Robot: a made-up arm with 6 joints.
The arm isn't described. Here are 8 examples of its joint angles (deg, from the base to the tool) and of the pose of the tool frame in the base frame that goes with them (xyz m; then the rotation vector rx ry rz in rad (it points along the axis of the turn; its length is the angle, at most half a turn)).
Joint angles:
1: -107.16 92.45 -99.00 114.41 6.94 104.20
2: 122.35 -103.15 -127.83 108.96 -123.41 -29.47
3: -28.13 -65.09 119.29 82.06 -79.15 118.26
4: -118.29 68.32 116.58 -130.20 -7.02 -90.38
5: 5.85 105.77 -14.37 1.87 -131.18 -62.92
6: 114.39 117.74 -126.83 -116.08 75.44 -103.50
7: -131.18 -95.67 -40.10 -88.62 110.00 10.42
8: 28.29 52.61 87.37 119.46 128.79 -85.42
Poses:
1: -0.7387 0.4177 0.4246 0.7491 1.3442 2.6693
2: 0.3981 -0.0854 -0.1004 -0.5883 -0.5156 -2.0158
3: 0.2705 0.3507 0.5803 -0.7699 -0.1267 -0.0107
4: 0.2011 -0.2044 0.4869 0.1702 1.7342 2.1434
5: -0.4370 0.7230 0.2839 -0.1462 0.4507 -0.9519
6: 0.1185 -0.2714 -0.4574 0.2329 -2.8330 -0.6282
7: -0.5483 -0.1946 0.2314 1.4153 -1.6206 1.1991
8: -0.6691 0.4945 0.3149 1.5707 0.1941 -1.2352
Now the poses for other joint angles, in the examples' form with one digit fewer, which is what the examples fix.
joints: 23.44 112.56 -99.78 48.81 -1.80 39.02
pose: -0.854 0.079 -0.218 1.200 -2.428 0.162
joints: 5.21 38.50 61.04 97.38 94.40 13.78
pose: -0.562 0.247 0.423 1.510 -1.042 0.191
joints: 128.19 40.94 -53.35 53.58 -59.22 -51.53
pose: -0.432 0.325 -0.472 -0.954 -0.426 -0.633
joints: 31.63 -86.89 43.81 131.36 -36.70 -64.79
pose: 0.174 -0.262 -0.510 -1.420 -2.375 1.048
